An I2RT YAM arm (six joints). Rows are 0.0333 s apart.
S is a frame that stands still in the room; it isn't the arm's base.
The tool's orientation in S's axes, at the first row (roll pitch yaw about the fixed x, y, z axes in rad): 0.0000 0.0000 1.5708
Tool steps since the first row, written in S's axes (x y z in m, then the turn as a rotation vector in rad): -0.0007 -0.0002 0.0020 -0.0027 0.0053 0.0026; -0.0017 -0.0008 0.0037 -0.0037 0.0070 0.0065; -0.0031 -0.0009 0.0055 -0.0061 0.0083 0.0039; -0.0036 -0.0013 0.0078 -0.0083 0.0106 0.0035; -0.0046 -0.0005 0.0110 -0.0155 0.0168 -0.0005; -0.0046 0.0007 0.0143 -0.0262 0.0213 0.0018; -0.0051 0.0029 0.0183 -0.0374 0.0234 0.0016; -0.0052 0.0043 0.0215 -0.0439 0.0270 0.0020; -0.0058 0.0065 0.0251 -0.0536 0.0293 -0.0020
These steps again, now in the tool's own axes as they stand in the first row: -0.0002 0.0007 0.0020 0.0053 0.0027 0.0026; -0.0008 0.0017 0.0037 0.0070 0.0037 0.0065; -0.0009 0.0031 0.0055 0.0083 0.0061 0.0039; -0.0013 0.0036 0.0078 0.0106 0.0083 0.0035; -0.0005 0.0046 0.0110 0.0168 0.0155 -0.0005; 0.0007 0.0046 0.0143 0.0213 0.0262 0.0018; 0.0029 0.0051 0.0183 0.0234 0.0374 0.0016; 0.0043 0.0052 0.0215 0.0270 0.0439 0.0020; 0.0065 0.0058 0.0251 0.0293 0.0536 -0.0020
